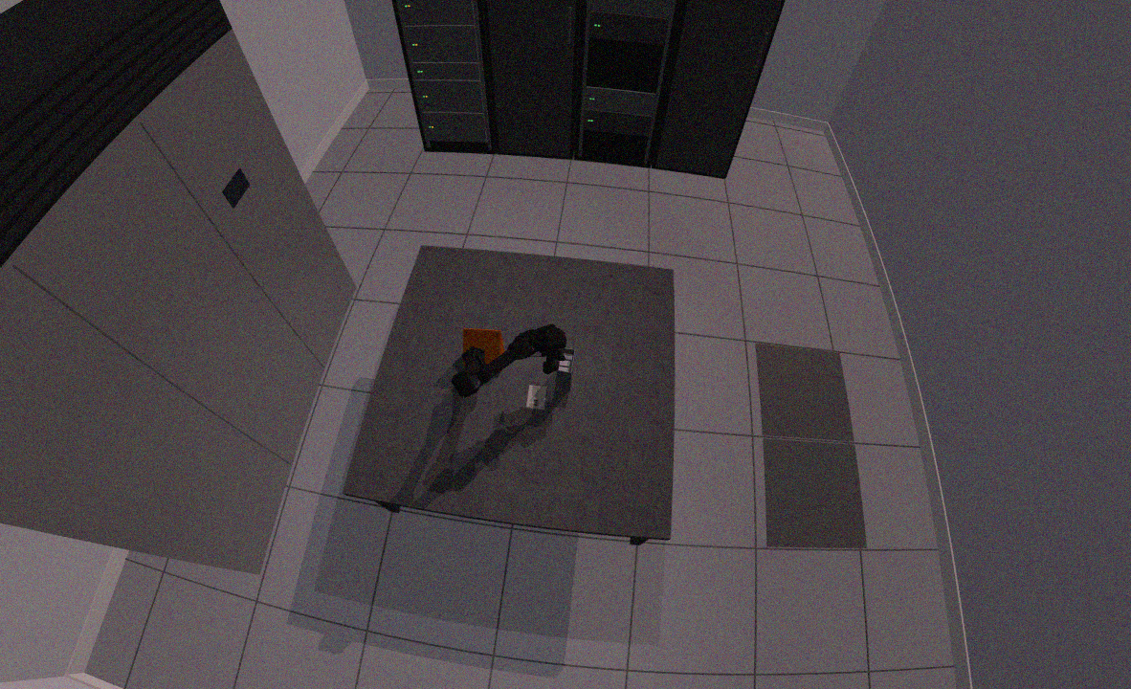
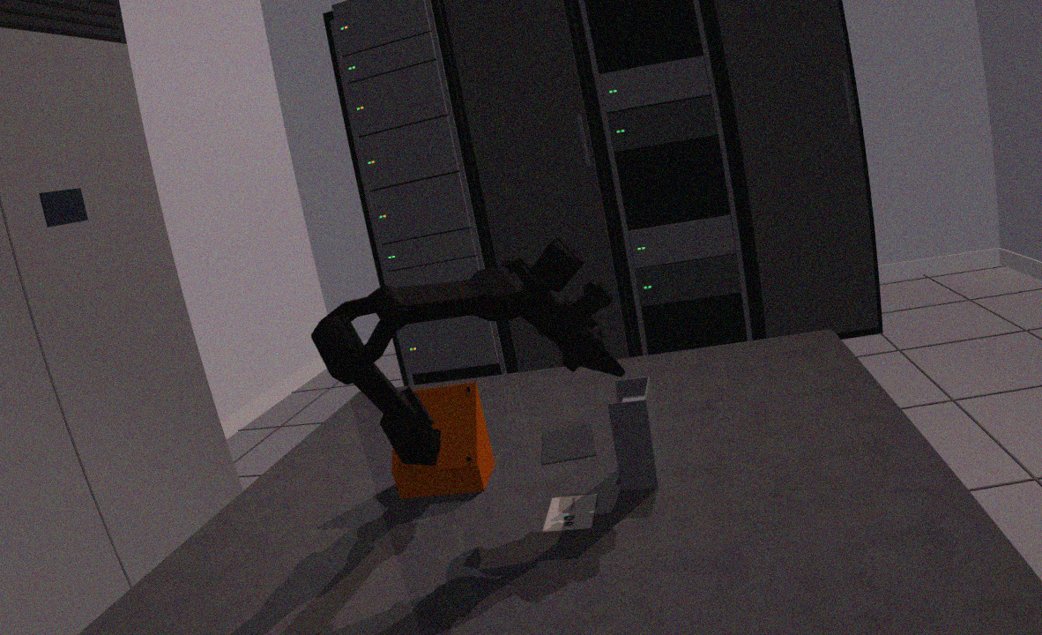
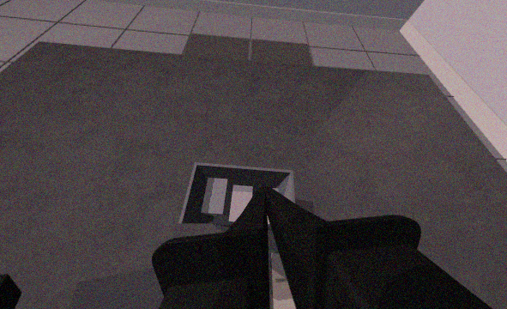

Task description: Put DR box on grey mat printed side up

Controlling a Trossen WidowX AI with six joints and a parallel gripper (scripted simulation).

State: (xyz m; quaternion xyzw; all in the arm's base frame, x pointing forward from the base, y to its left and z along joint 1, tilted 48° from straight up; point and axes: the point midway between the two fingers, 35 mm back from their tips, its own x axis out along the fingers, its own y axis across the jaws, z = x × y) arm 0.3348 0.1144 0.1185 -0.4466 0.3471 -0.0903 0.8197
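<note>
Right now my gripper tip is 1 cm to the left of the white box and 12 cm above it. The rest, counted from my gripper tip: grey mat: 15 cm behind, 17 cm to the left, 18 cm below.
</note>
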